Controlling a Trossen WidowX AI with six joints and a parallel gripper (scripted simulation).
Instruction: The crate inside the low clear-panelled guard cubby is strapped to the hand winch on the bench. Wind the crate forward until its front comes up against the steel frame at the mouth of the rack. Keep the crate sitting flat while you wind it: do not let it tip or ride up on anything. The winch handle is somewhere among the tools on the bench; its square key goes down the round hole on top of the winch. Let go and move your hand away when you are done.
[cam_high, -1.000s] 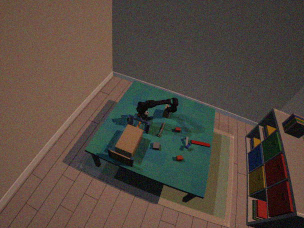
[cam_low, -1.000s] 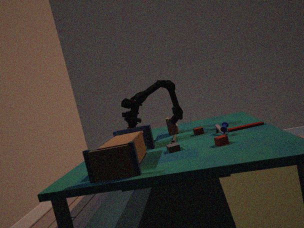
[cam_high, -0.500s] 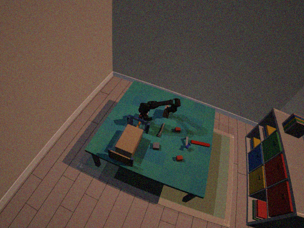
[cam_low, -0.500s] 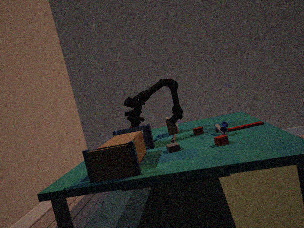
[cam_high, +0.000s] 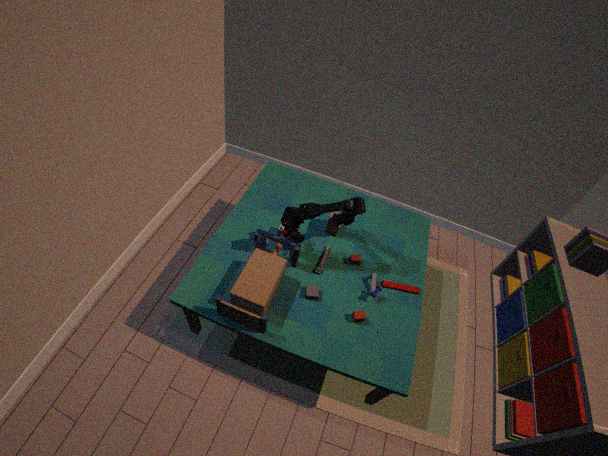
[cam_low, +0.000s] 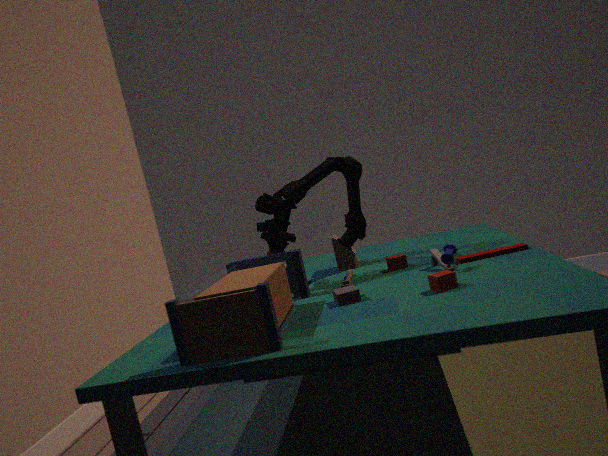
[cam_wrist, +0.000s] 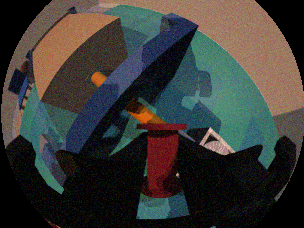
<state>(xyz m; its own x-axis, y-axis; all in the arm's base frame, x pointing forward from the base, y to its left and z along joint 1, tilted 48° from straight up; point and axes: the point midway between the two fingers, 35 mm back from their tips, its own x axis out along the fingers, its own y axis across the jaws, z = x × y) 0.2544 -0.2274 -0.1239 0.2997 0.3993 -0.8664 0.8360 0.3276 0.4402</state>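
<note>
The red-knobbed handle is 5 cm behind my gripper tip, 1 cm to the left of it and 3 cm below it. From my gripper tip the other things lie so: red knob: 1 cm behind, 1 cm to the left; then winch: 12 cm behind, 1 cm to the right, 10 cm below; then steel frame: 5 cm ahead, 2 cm to the right, 3 cm below.
</note>
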